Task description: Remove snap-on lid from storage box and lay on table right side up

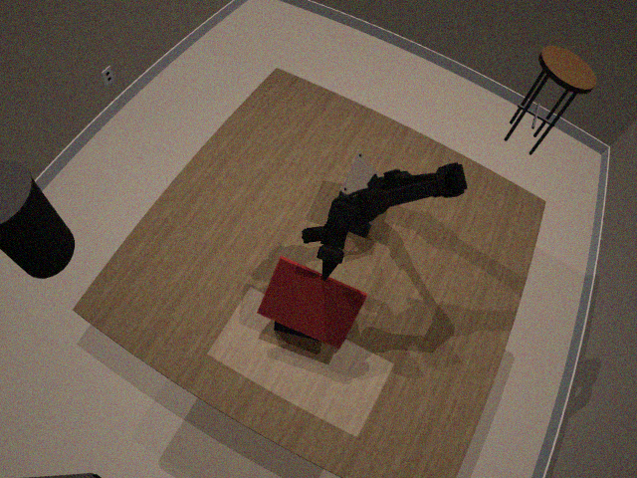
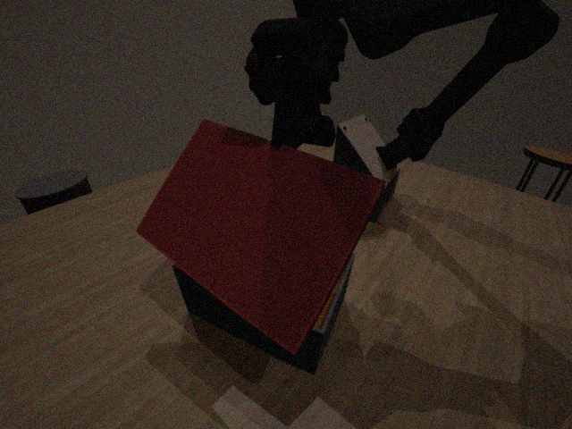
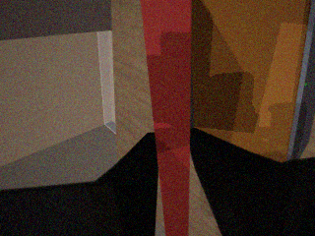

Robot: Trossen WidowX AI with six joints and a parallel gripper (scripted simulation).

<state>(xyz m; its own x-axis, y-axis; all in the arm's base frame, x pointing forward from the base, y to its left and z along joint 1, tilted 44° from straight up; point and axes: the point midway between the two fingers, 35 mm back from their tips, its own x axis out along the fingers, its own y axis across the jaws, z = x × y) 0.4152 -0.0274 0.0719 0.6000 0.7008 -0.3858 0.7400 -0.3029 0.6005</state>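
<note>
Right now the red lid is 6 cm ahead of my gripper tip and 5 cm below it. Also, from my gripper tip: storage box (3 cm ahead, 1 cm to the left, 19 cm below).
</note>
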